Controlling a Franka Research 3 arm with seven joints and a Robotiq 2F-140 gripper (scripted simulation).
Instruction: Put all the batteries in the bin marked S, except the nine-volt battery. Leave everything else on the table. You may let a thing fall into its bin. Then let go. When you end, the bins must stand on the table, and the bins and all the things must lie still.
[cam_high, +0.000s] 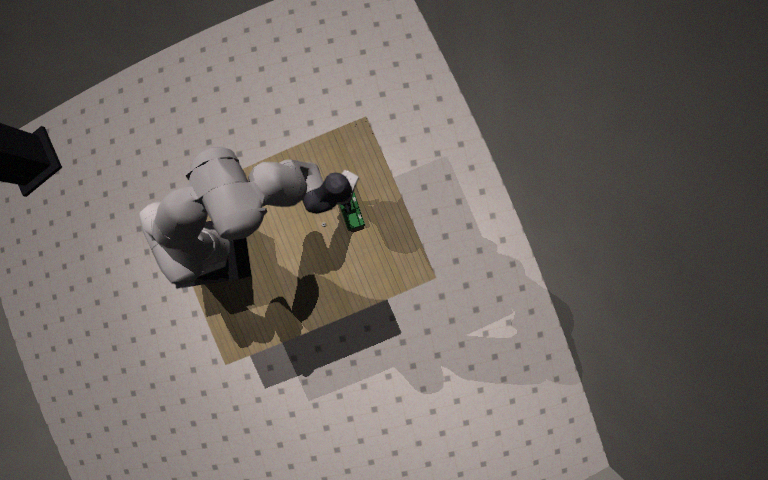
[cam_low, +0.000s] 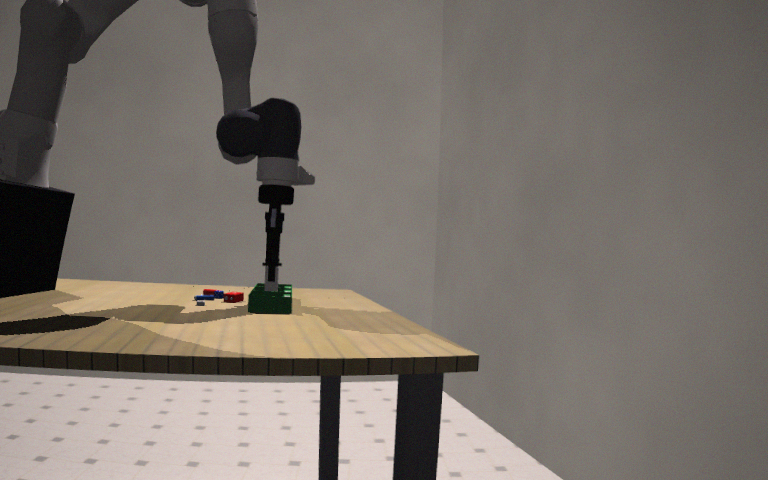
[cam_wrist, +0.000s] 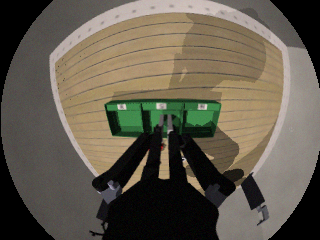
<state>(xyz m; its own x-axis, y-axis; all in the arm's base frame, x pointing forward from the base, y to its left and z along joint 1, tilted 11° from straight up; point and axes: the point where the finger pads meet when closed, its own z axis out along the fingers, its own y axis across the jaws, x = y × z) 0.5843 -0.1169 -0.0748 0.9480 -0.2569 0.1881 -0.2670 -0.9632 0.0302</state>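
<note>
My hand is 1 cm to the right of the green bin row and 3 cm above it. The rest, counted from my hand: grey button cell: 15 cm behind, 2 cm to the right, 5 cm below; red block-shaped battery: 8 cm behind, 4 cm to the left, 4 cm below; blue battery: 14 cm behind, 7 cm to the left, 4 cm below.
</note>
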